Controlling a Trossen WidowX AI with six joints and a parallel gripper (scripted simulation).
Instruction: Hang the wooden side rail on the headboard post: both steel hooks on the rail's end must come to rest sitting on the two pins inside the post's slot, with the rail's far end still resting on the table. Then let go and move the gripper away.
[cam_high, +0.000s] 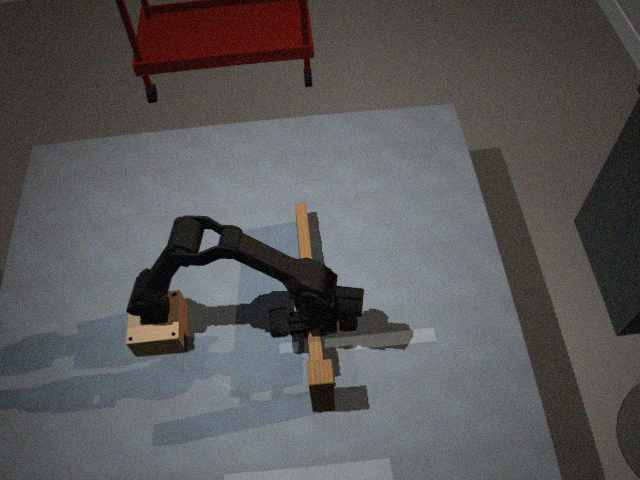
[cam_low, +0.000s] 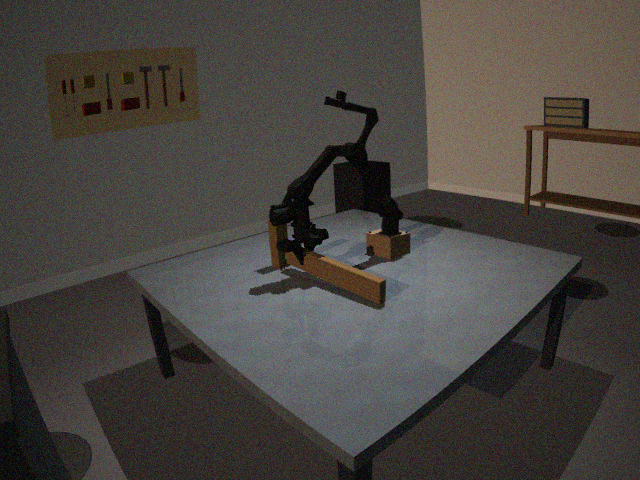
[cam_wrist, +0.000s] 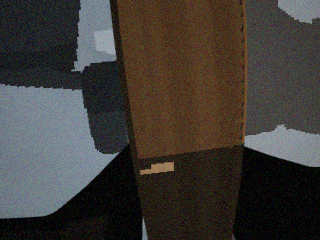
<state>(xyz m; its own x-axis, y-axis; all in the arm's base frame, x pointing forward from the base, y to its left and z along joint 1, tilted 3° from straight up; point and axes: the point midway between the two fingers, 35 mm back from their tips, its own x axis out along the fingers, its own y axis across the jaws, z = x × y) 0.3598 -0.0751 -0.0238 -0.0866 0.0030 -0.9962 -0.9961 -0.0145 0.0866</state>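
The headboard post lies 1 cm ahead of my gripper tip, 14 cm to the right of it and 4 cm above it.
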